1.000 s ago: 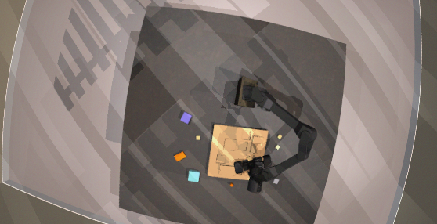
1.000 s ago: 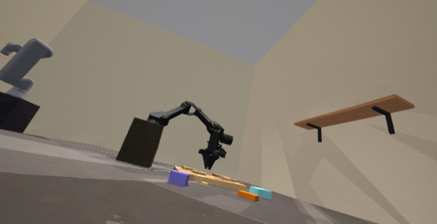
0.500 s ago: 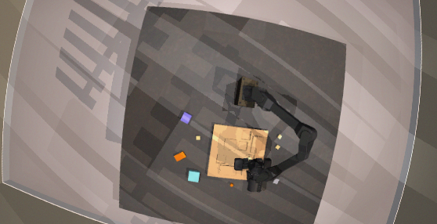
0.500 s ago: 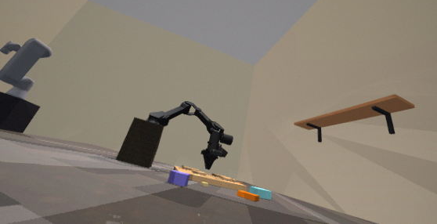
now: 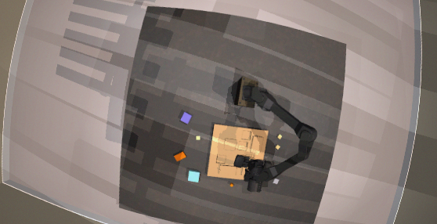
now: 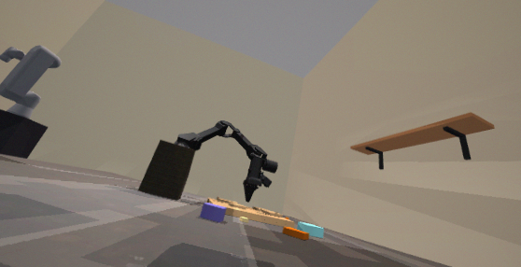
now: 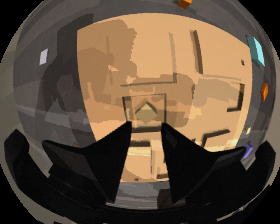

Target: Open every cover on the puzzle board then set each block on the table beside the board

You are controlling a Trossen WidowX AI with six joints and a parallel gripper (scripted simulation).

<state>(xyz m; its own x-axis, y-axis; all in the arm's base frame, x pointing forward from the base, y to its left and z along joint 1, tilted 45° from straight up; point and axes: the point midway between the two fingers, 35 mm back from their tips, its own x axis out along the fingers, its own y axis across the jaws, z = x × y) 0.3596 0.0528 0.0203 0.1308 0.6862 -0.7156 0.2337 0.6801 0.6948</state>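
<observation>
Now: the puzzle board 50 mm to the right of my gripper tip, 30 mm below it and 20 mm behind it. Round my gripper tip: cyan block 300 mm to the right, 110 mm ahead, 30 mm below; small grey piece 180 mm to the left, 150 mm ahead, 50 mm below; tiny orange piece 160 mm ahead, 90 mm to the right, 40 mm below.
</observation>
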